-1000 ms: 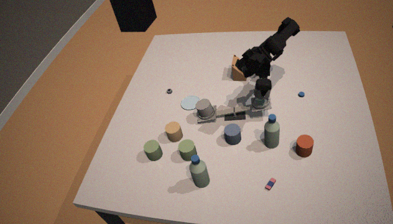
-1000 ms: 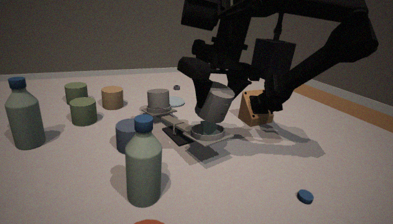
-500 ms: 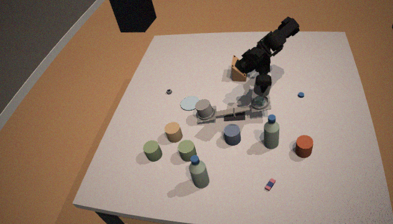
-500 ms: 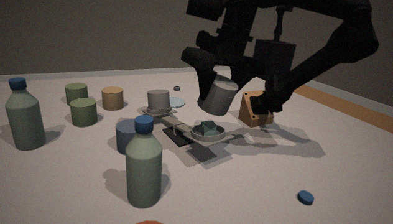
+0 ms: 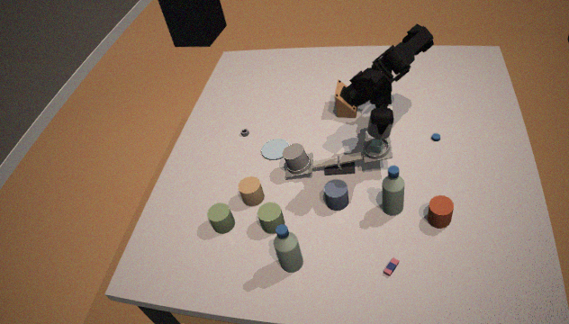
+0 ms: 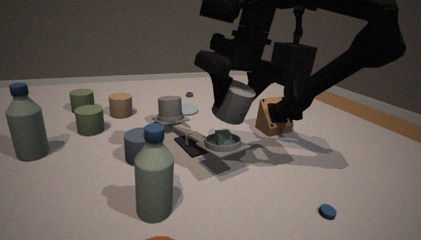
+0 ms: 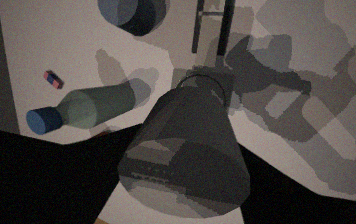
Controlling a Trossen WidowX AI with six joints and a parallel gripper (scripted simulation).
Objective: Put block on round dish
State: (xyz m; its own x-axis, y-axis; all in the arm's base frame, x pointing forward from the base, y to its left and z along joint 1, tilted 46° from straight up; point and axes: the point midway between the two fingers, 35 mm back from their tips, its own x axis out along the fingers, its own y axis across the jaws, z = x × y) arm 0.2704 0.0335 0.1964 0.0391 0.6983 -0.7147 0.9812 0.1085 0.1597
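My gripper tip is now 10 mm to the left of the teal block and 80 mm above it. From my gripper tip the other things lie so: blue disc 150 mm behind, 170 mm to the left, 160 mm below; then red can 200 mm ahead, 200 mm to the left, 130 mm below; then balance 30 mm ahead, 130 mm to the right, 130 mm below.
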